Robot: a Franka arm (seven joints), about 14 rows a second.
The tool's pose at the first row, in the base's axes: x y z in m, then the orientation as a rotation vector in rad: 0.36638, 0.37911, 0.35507, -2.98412, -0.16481, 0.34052
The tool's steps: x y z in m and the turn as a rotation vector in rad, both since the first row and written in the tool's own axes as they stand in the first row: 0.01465, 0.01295, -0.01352, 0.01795, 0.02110, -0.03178; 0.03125, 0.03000, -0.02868, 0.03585, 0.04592, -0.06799; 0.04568, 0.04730, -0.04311, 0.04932, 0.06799, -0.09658; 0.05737, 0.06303, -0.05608, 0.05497, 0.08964, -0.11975; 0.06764, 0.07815, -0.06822, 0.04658, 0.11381, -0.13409
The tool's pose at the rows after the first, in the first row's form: 0.38490, 0.36654, 0.36308, -2.96270, -0.20563, 0.30519; 0.40606, 0.34997, 0.37167, -2.93976, -0.25191, 0.26421; 0.42498, 0.33298, 0.37998, -2.92163, -0.28783, 0.22849; 0.44076, 0.31737, 0.38770, -2.91171, -0.31756, 0.19414; 0.45492, 0.30229, 0.39502, -2.91726, -0.33783, 0.15677
